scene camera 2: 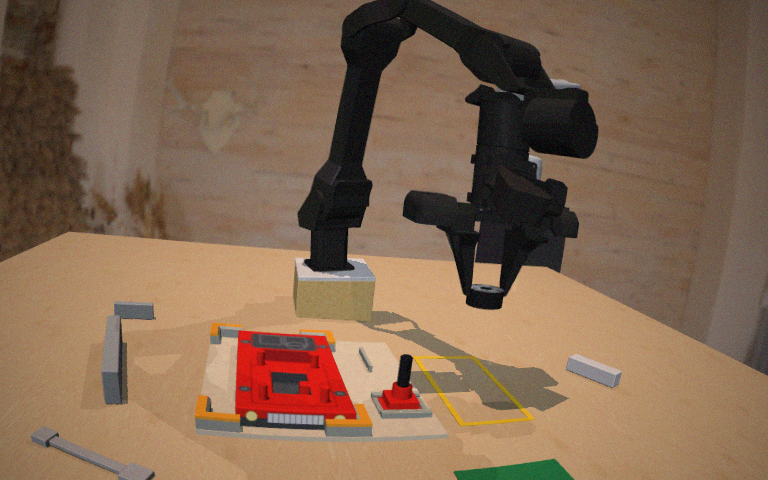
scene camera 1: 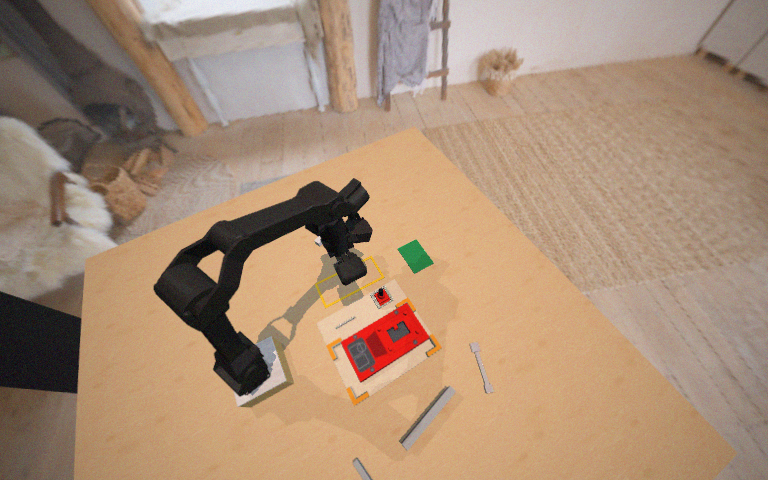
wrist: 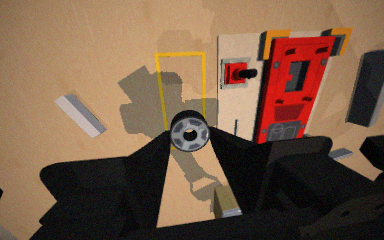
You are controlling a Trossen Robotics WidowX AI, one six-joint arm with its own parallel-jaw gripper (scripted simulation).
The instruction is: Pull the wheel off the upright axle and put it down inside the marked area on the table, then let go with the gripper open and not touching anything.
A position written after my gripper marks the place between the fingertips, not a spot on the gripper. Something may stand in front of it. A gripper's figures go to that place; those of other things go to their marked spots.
My gripper [wrist: 189,132] is 0.12 m from the lens. A black wheel [wrist: 184,141] is 0.11 m from the lens. A red chassis plate [wrist: 291,76] is 0.27 m from the lens. The marked spots on the red chassis plate and the black wheel are 0.22 m apart.
